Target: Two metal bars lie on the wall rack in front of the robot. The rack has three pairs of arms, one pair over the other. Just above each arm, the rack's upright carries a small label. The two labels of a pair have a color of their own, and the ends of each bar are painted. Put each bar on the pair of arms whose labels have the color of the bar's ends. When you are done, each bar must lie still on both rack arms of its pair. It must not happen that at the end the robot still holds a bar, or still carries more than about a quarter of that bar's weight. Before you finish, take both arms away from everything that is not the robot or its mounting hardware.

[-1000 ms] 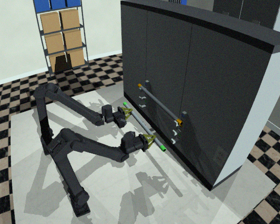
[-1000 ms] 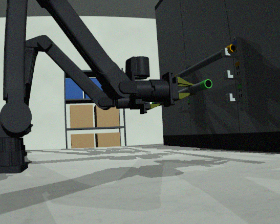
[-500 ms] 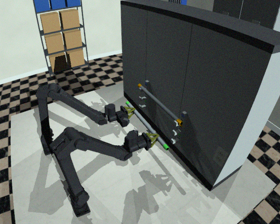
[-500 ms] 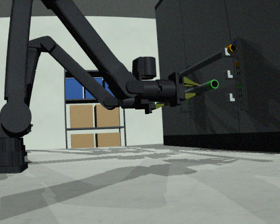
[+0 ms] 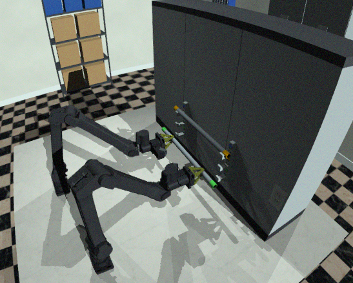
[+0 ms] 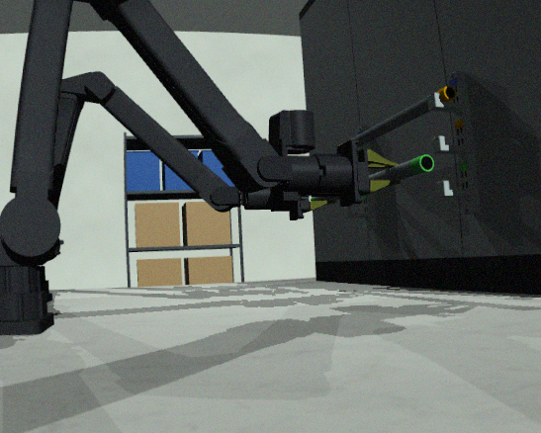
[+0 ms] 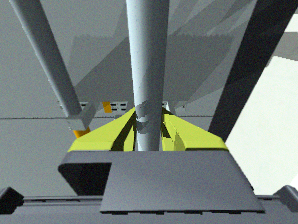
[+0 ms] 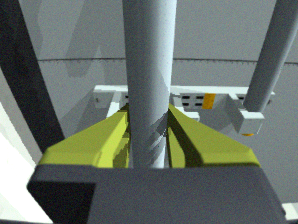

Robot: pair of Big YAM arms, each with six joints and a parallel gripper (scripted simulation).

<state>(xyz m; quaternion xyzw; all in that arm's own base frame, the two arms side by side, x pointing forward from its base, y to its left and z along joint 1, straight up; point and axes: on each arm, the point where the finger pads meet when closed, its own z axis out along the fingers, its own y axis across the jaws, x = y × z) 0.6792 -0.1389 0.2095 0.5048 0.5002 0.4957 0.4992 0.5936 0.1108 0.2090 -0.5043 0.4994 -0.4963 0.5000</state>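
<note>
The green-ended bar is 2 cm ahead of my right hand and 15 cm to the left of it. Round my right hand: grey cabinet wall: 30 cm ahead, 15 cm to the left, 24 cm above; orange-ended bar: 10 cm ahead, 15 cm to the left, 13 cm above; wall outlet: 7 cm ahead, 37 cm to the right, 9 cm above.
</note>
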